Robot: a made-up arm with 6 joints. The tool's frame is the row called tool. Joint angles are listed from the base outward.
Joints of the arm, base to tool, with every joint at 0 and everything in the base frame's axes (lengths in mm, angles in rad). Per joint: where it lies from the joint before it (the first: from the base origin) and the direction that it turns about. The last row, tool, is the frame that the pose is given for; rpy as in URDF.
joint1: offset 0 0 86.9 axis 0 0 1
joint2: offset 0 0 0 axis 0.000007 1 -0.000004
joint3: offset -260.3 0 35.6 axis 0.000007 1 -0.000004
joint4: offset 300 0 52.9 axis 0.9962 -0.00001 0.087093
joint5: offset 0 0 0 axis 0.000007 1 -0.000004
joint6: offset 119.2 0 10.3 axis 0.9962 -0.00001 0.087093
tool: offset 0 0 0 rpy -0.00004 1.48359 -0.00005
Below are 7 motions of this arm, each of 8 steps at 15 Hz.
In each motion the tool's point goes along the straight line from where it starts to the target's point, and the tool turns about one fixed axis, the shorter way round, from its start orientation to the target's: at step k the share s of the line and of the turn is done. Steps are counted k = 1, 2, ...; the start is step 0. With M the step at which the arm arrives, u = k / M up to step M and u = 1 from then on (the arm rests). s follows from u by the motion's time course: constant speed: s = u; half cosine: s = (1 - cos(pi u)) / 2; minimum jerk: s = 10 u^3 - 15 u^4 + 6 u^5.
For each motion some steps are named. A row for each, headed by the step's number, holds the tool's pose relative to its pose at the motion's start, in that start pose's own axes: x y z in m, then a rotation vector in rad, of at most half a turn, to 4 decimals.
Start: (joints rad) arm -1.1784 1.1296 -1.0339 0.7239 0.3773 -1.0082
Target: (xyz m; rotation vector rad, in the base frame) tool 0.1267 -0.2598 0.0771 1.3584 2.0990 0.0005
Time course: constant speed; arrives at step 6
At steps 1, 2, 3, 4, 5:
1: 0.0410 0.0104 0.0041 -0.0307 0.1138 0.0975
2: 0.0820 0.0208 0.0082 -0.0614 0.2276 0.1950
3: 0.1230 0.0313 0.0123 -0.0922 0.3414 0.2925
4: 0.1640 0.0417 0.0164 -0.1229 0.4553 0.3899
5: 0.2050 0.0521 0.0205 -0.1536 0.5691 0.4874

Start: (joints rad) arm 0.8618 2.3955 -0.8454 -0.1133 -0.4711 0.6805
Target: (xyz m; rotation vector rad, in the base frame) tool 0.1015 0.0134 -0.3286 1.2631 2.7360 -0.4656
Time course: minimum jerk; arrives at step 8
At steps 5, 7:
5: 0.1596 -0.1687 -0.0053 0.6565 0.1093 0.7550
7: 0.2166 -0.2290 -0.0072 0.8913 0.1484 1.0249

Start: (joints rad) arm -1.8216 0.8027 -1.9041 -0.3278 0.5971 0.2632
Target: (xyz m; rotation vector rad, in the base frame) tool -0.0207 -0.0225 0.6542 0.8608 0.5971 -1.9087
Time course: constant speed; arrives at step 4
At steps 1, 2, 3, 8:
1: 0.0005 0.0016 -0.0014 -0.0098 -0.0210 -0.0392
2: 0.0009 0.0032 -0.0028 -0.0196 -0.0421 -0.0783
3: 0.0014 0.0048 -0.0042 -0.0294 -0.0631 -0.1175
8: 0.0019 0.0063 -0.0056 -0.0392 -0.0841 -0.1567

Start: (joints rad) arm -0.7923 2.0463 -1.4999 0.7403 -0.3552 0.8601
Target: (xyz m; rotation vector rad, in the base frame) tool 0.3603 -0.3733 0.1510 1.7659 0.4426 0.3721
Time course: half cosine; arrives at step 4
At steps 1, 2, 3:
1: 0.0023 -0.0034 -0.0045 0.0070 -0.0042 0.0103
2: 0.0079 -0.0117 -0.0153 0.0240 -0.0143 0.0352
3: 0.0134 -0.0200 -0.0261 0.0410 -0.0244 0.0601

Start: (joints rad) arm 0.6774 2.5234 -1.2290 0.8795 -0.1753 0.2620
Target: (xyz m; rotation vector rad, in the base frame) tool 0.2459 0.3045 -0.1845 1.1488 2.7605 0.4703
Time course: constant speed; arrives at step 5
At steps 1, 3, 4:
1: 0.0210 0.0011 -0.0037 0.0189 0.0430 0.0664
3: 0.0631 0.0033 -0.0110 0.0566 0.1289 0.1992
4: 0.0841 0.0044 -0.0146 0.0755 0.1719 0.2656

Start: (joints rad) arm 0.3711 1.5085 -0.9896 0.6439 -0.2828 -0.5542
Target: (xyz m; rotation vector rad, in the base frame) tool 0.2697 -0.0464 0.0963 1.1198 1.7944 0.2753
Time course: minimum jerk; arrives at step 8
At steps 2, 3, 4, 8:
2: 0.0156 -0.0162 -0.0140 0.0625 0.0106 0.0951
3: 0.0414 -0.0431 -0.0372 0.1662 0.0282 0.2529
4: 0.0752 -0.0784 -0.0676 0.3020 0.0513 0.4594
8: 0.1504 -0.1568 -0.1353 0.6040 0.1026 0.9188

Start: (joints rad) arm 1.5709 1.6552 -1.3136 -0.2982 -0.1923 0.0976
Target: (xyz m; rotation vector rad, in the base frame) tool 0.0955 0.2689 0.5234 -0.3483 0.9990 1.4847
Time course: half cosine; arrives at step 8
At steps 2, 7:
2: -0.0296 -0.0192 -0.0336 0.0551 -0.1087 0.0725
7: -0.1947 -0.1263 -0.2210 0.3622 -0.7137 0.4764

